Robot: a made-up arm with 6 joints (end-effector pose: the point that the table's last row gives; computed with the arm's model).
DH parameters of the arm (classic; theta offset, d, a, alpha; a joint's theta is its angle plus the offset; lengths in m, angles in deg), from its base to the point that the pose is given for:
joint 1: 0 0.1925 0 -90
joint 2: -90 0 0.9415 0
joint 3: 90 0.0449 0 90
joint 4: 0 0.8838 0 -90
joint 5: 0 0 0 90
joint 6: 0 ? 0 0
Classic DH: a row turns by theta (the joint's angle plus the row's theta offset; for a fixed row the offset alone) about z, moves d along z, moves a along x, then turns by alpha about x.
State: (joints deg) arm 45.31 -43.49 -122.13 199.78 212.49 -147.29
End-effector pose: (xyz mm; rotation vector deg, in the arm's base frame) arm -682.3 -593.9 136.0 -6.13 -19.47 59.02
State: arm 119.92 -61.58 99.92 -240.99 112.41 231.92
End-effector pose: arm 50.2 -377.8 1331.2 -18.95 -114.32 109.80
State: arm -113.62 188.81 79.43 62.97 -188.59 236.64
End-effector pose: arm 419.1 805.1 -752.9 57.46 -67.40 54.12
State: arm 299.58 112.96 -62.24 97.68 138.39 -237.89
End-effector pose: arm 836.7 -1218.2 334.7 -100.35 -76.20 -66.07
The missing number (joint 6, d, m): 0.1237
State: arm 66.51 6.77 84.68 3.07 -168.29 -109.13
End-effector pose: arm 308.4 819.0 1133.2 78.61 -0.39 -38.02
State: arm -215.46 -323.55 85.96 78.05 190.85 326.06
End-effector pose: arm -994.8 681.3 545.3 37.97 42.48 35.19
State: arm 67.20 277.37 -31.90 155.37 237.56 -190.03
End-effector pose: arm -666.6 -1582.1 60.2 12.80 20.79 68.11
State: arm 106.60 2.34 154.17 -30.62 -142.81 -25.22
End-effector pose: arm -196.8 369.6 438.7 -21.38 -10.03 106.87
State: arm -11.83 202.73 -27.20 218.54 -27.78 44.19
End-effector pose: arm -307.7 147.0 -1669.6 -117.52 125.75 36.75
